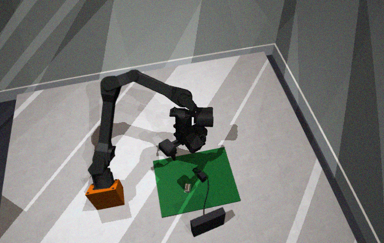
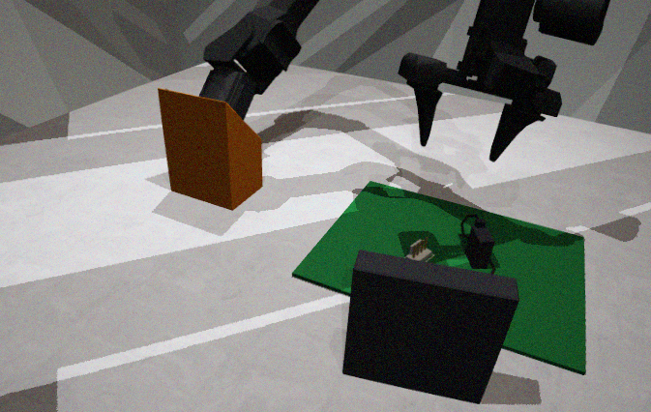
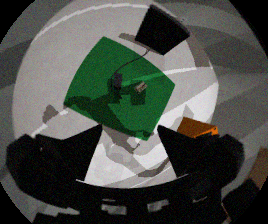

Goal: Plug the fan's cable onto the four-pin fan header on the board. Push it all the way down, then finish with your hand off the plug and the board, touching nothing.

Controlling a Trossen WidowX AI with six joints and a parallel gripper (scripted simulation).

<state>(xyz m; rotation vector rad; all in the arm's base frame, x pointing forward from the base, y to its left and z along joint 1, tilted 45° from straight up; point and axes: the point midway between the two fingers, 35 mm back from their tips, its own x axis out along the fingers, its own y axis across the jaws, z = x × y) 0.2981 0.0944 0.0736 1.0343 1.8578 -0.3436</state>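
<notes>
Now: the black plug 8 cm below my gripper tip, 6 cm to the right of it and 6 cm ahead of it. Also, from my gripper tip: green board 12 cm below, 6 cm to the right, 4 cm ahead; then black fan box 24 cm to the right, 7 cm ahead, 4 cm below.
</notes>
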